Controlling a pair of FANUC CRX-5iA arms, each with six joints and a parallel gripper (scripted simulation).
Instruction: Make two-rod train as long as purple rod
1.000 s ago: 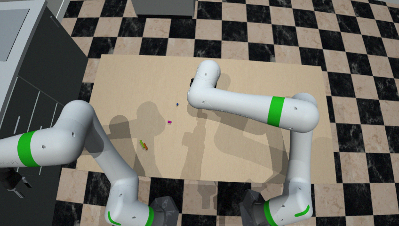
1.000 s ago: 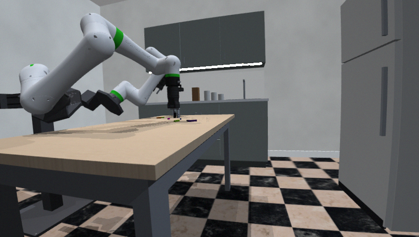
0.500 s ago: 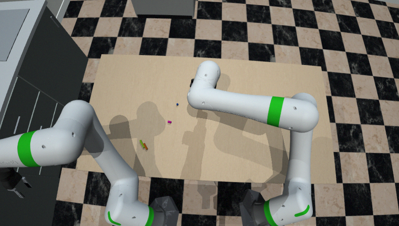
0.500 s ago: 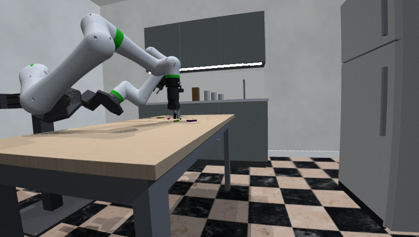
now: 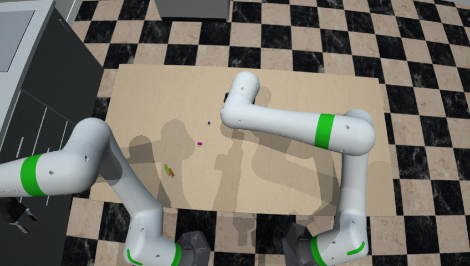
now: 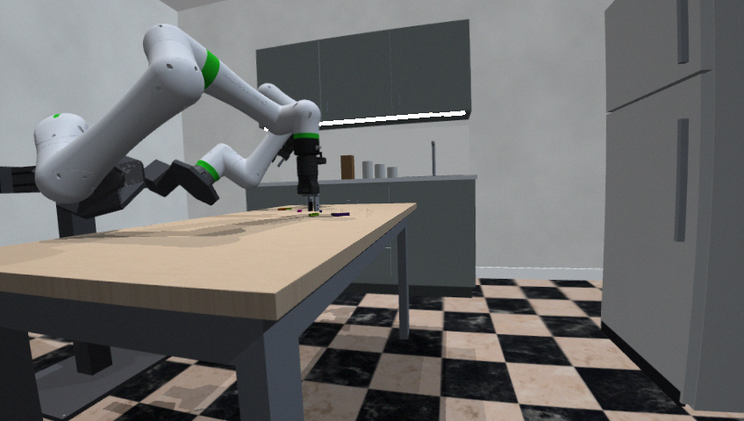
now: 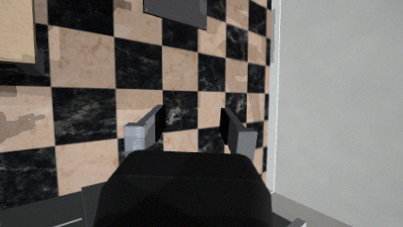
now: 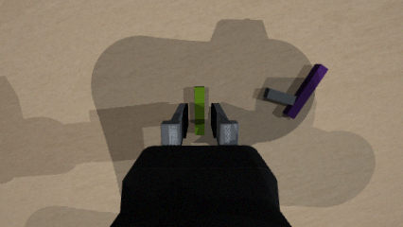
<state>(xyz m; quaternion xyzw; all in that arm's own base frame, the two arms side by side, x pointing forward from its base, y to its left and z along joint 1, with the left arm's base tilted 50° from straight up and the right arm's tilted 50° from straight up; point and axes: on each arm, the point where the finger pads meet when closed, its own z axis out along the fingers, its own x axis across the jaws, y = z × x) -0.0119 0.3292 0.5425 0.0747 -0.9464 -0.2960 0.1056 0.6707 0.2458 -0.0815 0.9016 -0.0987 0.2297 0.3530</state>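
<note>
My right gripper is now 2 cm past the blue rod, 15 cm to the right of it and 3 cm above it. Round my right hand: magenta rod (13 cm behind, 20 cm to the left, 3 cm below); then purple rod (11 cm ahead, 2 cm to the right, 3 cm below); then grey rod (8 cm ahead, 1 cm to the right, 3 cm below).
</note>
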